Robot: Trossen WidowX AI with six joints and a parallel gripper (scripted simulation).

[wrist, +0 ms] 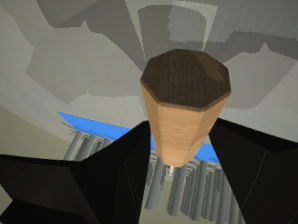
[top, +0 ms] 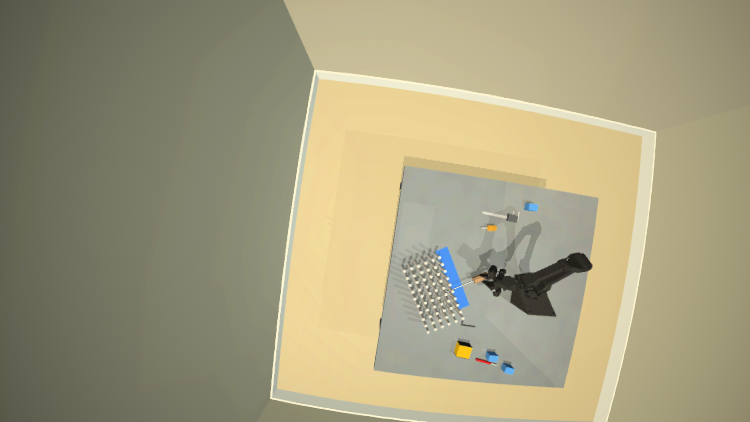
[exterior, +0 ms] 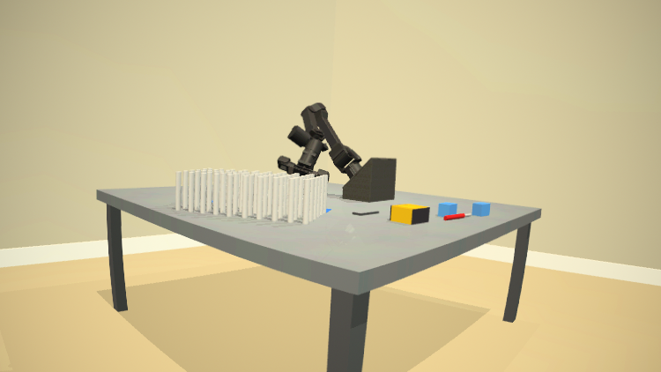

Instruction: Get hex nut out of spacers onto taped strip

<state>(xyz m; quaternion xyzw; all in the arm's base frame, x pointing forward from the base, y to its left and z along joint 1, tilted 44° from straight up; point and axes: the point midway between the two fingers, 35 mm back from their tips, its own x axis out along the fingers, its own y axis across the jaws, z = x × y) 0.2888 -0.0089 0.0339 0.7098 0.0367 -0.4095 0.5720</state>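
My gripper tip is 150 mm short of the blue taped strip, 50 mm to the right of it and 40 mm above it. From my gripper tip the other things lie so: orange-handled tool 300 mm to the right, 20 mm below; then dark flat bar 310 mm to the left, 40 mm below; then red tool 230 mm behind, 540 mm to the left, 30 mm below.
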